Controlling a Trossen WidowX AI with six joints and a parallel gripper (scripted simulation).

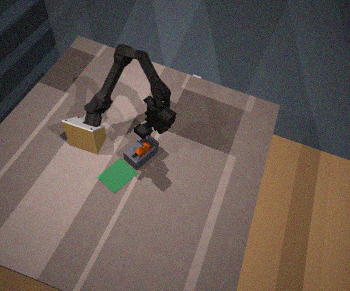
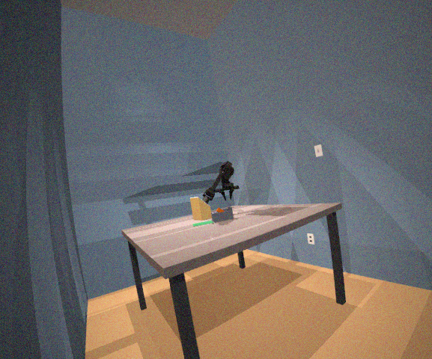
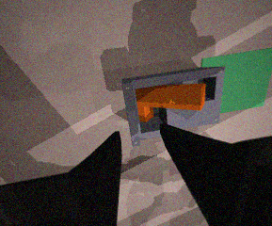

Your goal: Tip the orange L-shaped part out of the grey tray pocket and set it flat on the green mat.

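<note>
My gripper tip is now 30 mm past the orange L-shaped part, 30 mm to the left of it and 100 mm above it. From my gripper tip the other things lie so: green mat 110 mm behind, 190 mm to the right, 160 mm below.
</note>
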